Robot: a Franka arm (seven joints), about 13 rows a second.
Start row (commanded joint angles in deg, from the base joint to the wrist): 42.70, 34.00, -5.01, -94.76, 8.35, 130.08, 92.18
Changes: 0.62, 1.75, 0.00, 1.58, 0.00, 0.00, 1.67; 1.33, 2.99, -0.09, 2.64, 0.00, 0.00, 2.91; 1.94, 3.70, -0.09, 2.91, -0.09, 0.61, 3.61; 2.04, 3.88, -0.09, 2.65, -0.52, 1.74, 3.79; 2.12, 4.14, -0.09, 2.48, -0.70, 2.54, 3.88; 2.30, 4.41, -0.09, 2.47, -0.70, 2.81, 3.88; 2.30, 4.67, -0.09, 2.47, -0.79, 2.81, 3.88; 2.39, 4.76, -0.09, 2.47, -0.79, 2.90, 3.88; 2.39, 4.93, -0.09, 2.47, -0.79, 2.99, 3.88; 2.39, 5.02, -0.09, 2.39, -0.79, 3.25, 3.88; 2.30, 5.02, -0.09, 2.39, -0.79, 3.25, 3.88; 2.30, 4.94, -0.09, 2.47, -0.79, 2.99, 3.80; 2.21, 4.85, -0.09, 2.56, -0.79, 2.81, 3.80; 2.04, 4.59, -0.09, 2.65, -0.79, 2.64, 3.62; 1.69, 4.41, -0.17, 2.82, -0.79, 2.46, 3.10; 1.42, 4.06, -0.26, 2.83, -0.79, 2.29, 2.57
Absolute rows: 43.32, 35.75, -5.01, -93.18, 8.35, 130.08, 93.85; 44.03, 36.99, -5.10, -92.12, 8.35, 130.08, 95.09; 44.64, 37.70, -5.10, -91.85, 8.26, 130.69, 95.79; 44.74, 37.88, -5.10, -92.11, 7.83, 131.82, 95.97; 44.82, 38.14, -5.10, -92.28, 7.65, 132.62, 96.06; 45.00, 38.41, -5.10, -92.29, 7.65, 132.89, 96.06; 45.00, 38.67, -5.10, -92.29, 7.56, 132.89, 96.06; 45.09, 38.76, -5.10, -92.29, 7.56, 132.98, 96.06; 45.09, 38.93, -5.10, -92.29, 7.56, 133.07, 96.06; 45.09, 39.02, -5.10, -92.37, 7.56, 133.33, 96.06; 45.00, 39.02, -5.10, -92.37, 7.56, 133.33, 96.06; 45.00, 38.94, -5.10, -92.29, 7.56, 133.07, 95.98; 44.91, 38.85, -5.10, -92.20, 7.56, 132.89, 95.98; 44.74, 38.59, -5.10, -92.11, 7.56, 132.72, 95.80; 44.39, 38.41, -5.18, -91.94, 7.56, 132.54, 95.28; 44.12, 38.06, -5.27, -91.93, 7.56, 132.37, 94.75
